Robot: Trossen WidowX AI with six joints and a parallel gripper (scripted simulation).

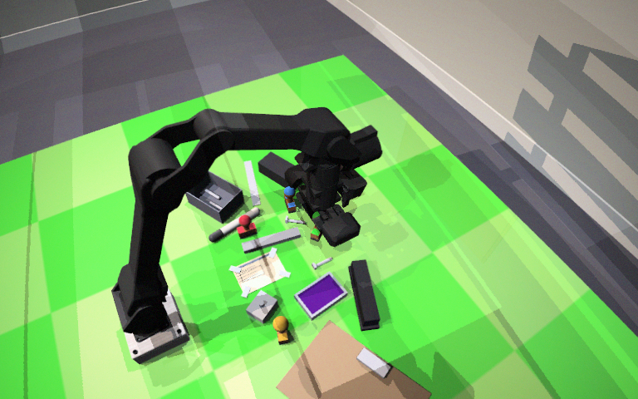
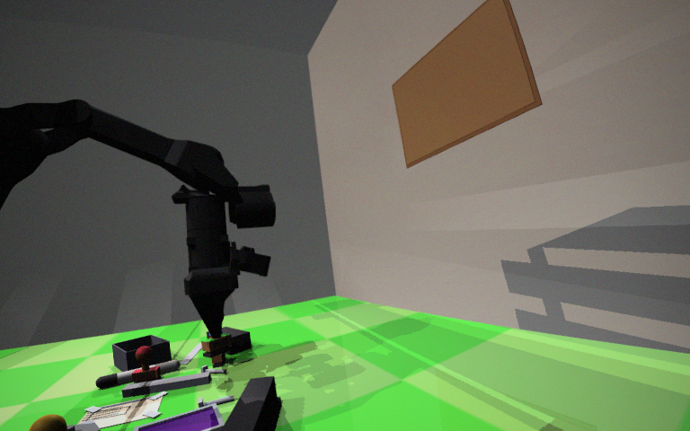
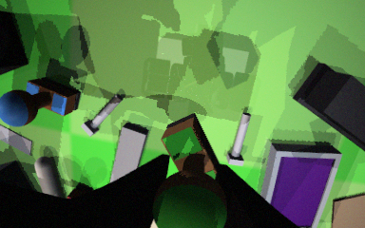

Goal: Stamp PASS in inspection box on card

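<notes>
My gripper tip is 6 cm past the purple ink pad, 10 cm to the left of it and 8 cm above it. From my gripper tip the other things lie so: green-knobbed PASS stamp (right at my gripper tip); then grey bar (8 cm behind, 7 cm to the left, 8 cm below); then blue stamp (1 cm ahead, 13 cm to the left, 6 cm below).
</notes>
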